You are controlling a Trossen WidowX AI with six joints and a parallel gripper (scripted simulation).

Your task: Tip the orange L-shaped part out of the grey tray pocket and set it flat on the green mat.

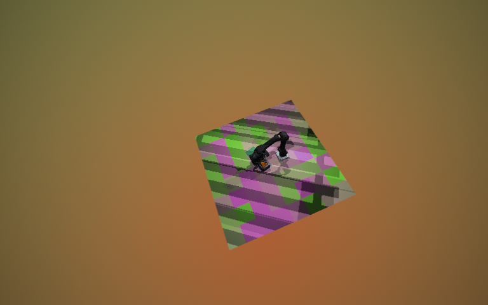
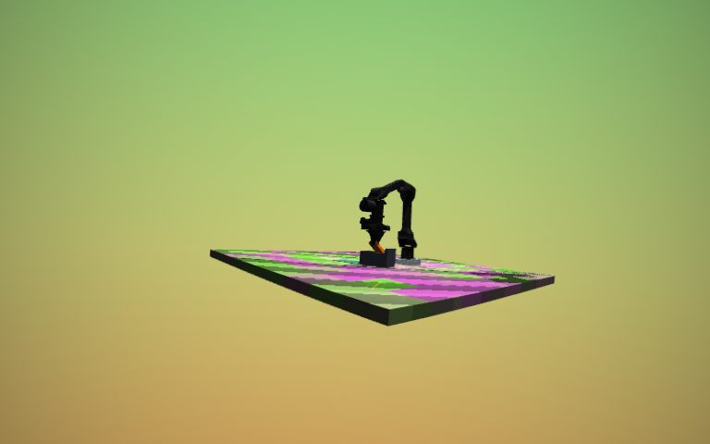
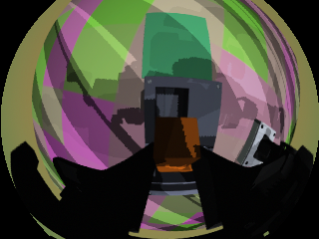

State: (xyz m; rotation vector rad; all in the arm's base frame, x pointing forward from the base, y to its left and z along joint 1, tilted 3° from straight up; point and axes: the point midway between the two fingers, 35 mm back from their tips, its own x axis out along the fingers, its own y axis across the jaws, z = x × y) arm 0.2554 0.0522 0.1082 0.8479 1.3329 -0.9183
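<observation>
Right now the green mat is 5 cm ahead of my gripper tip, 14 cm to the right of it and 11 cm below it. Also, from my gripper tip: orange L-shaped part: 3 cm behind, 2 cm to the left, 3 cm below.
</observation>
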